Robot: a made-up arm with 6 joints. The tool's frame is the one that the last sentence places.
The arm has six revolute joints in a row. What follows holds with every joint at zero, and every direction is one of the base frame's. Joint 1 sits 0.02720 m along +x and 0.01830 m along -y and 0.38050 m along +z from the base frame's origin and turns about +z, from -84.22 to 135.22 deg. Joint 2 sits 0.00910 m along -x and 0.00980 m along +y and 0.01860 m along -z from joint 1 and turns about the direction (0.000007, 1, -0.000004), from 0.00 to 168.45 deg. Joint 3 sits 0.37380 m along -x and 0.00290 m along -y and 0.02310 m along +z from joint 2 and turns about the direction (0.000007, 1, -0.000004), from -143.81 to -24.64 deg. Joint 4 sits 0.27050 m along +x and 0.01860 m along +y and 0.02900 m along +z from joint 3 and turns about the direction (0.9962, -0.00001, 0.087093), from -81.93 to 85.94 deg. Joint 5 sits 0.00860 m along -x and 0.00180 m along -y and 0.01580 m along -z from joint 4 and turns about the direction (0.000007, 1, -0.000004), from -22.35 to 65.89 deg. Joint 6 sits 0.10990 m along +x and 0.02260 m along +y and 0.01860 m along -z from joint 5 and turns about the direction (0.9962, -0.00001, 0.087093), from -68.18 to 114.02 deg. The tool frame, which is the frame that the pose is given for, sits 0.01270 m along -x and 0.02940 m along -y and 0.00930 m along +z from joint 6; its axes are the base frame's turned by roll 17.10, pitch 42.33 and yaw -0.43 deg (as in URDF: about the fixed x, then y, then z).
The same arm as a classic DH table. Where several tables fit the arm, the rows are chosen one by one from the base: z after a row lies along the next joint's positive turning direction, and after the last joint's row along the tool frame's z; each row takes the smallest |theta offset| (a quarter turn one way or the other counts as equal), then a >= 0, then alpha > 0; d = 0 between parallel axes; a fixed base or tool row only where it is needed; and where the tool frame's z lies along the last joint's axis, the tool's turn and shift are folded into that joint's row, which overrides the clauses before.
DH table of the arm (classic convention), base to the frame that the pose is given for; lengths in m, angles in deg. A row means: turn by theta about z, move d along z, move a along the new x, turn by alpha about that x. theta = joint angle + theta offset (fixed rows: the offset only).
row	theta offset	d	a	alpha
base (fixed)	-33.93	0	0.0328	0
joint 1	33.93	0.3619	-0.0091	-90
joint 2	3.54	0	-0.3745	0
joint 3	81.47	0.0255	-0.0053	90
joint 4	0	0.2621	0.015	-90
joint 5	0	0.0208	0.0281	90
joint 6	-65.24	0.0747	0.0224	45.53
tool (fixed)	71.76	0.0304	0	0
Joint limits (deg, base to tool): -84.22..135.22 0..168.45 -143.81..-24.64 -81.93..85.94 -22.35..65.89 -68.18..114.02

